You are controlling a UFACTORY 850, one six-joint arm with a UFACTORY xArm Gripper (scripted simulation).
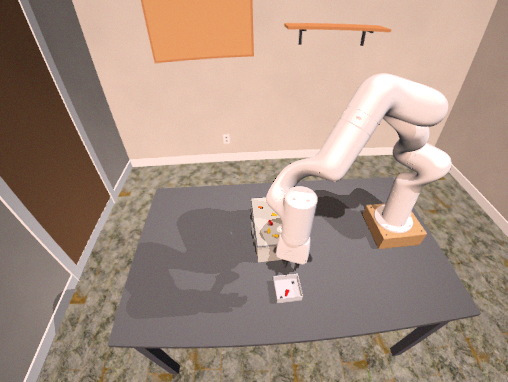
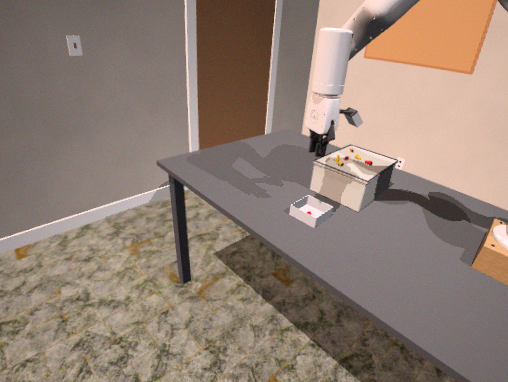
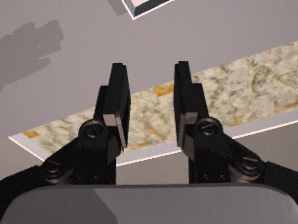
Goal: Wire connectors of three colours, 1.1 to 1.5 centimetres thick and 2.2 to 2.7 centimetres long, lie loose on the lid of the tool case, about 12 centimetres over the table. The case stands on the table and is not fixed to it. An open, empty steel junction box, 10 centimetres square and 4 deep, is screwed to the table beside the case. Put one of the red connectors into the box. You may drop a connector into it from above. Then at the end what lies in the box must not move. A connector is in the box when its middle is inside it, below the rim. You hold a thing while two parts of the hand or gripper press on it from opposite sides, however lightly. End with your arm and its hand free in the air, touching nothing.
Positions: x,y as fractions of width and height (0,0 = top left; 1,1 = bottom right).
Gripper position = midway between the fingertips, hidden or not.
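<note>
My gripper (image 1: 0.57,0.70), (image 2: 0.62,0.40), (image 3: 0.51,0.36) is visible to me. There is also a tool case (image 1: 0.52,0.63), (image 2: 0.69,0.50), though in image 3 the case is out of frame.
</note>
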